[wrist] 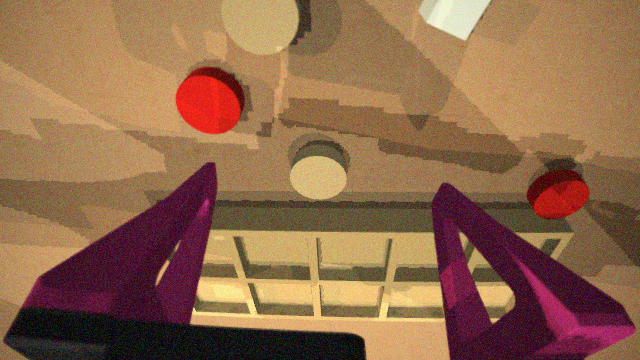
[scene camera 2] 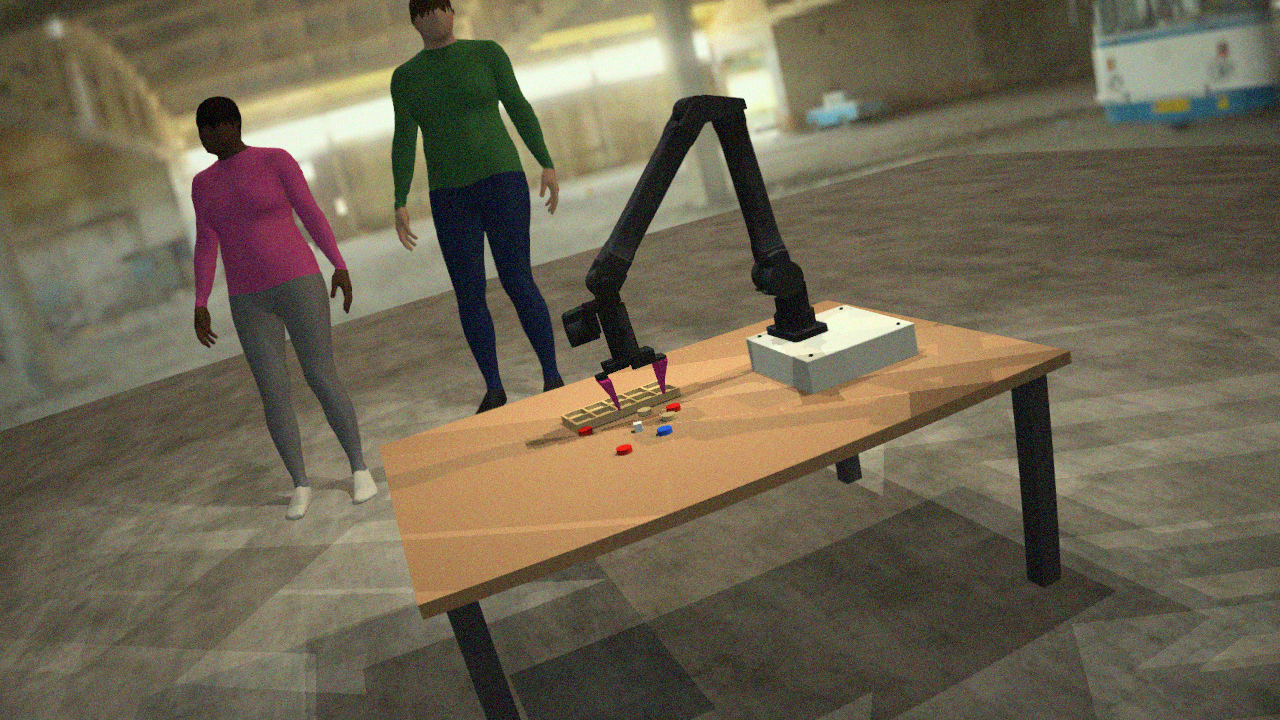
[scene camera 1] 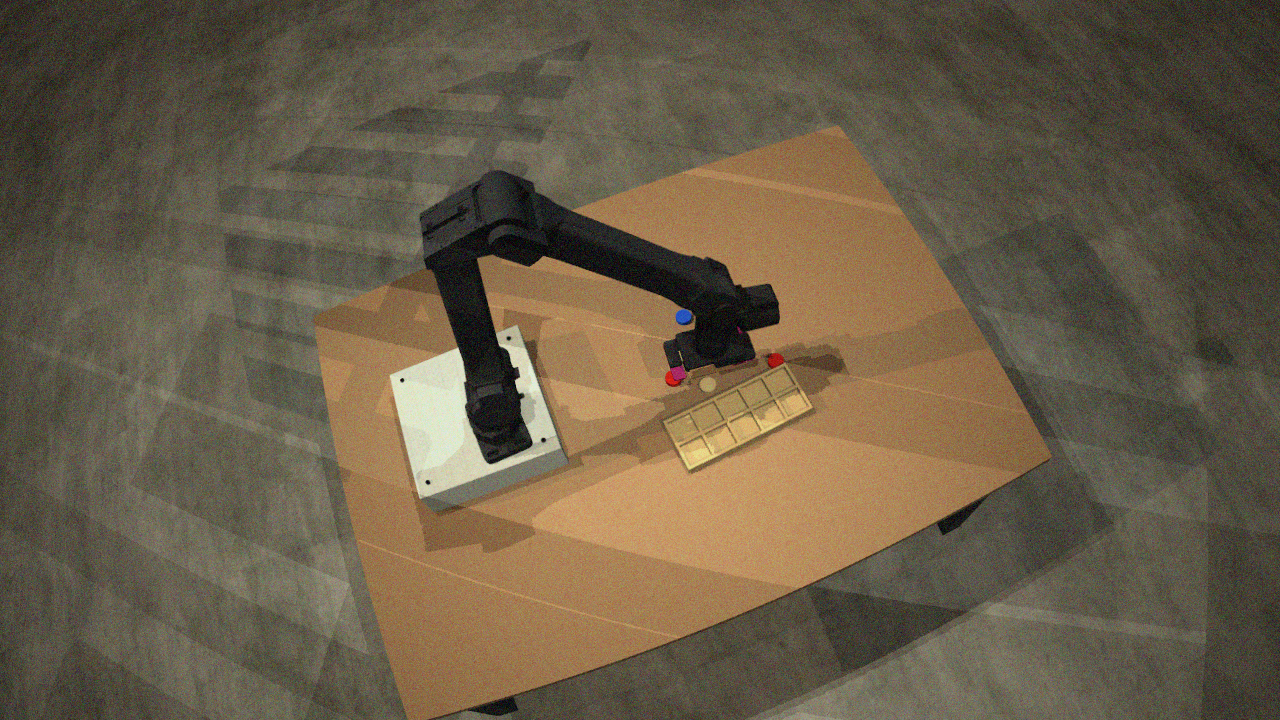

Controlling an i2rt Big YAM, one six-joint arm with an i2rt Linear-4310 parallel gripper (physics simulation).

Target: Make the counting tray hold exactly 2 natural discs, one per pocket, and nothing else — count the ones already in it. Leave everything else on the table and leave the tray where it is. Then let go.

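Observation:
My gripper (scene camera 1: 711, 371) (scene camera 2: 640, 401) (wrist: 330, 183) is open and empty, its magenta fingers spread above the table beside the tray. One natural disc (scene camera 1: 708, 384) (scene camera 2: 644, 411) (wrist: 318, 176) lies flat on the table close to the tray's long side, between the fingertips in the wrist view. Another natural disc (scene camera 2: 667, 417) (wrist: 260, 24) lies farther from the tray; the arm hides it in scene camera 1. The counting tray (scene camera 1: 751, 439) (scene camera 2: 595, 421) (wrist: 325, 217) has two rows of pockets. I see no disc in the pockets that show; the fingers cover some in the wrist view.
A red disc (scene camera 1: 672, 378) (scene camera 2: 673, 407) (wrist: 210, 102) and another red disc (scene camera 1: 776, 360) (scene camera 2: 585, 431) (wrist: 558, 195) flank the near natural disc. A third red disc (scene camera 2: 623, 449), a blue disc (scene camera 1: 683, 317) (scene camera 2: 664, 430) and a white cube (scene camera 2: 637, 427) (wrist: 454, 16) lie farther from the tray.

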